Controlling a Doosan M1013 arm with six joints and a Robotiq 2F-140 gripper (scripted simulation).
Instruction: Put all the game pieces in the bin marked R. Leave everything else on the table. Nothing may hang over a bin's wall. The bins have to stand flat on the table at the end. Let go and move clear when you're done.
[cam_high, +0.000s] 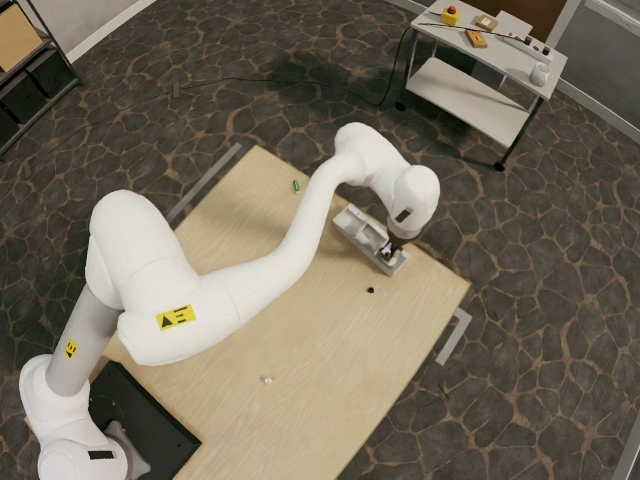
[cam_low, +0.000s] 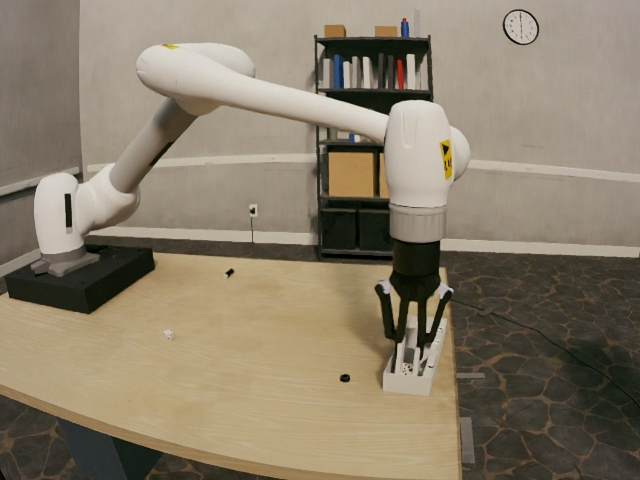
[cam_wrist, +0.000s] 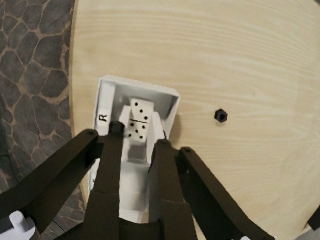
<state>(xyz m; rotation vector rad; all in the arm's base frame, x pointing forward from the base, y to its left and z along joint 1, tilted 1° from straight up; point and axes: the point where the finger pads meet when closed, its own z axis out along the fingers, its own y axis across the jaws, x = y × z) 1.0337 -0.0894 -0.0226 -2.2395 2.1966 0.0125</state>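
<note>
Now: hand 51 cm past the white die, 2 cm to the left of it and 4 cm above it. The rest, counted from my hand: small black ring 11 cm behind, 3 cm to the right, 5 cm below; then white domino 3 cm below; then bin 1 cm ahead, 8 cm to the left, 3 cm below.
</note>
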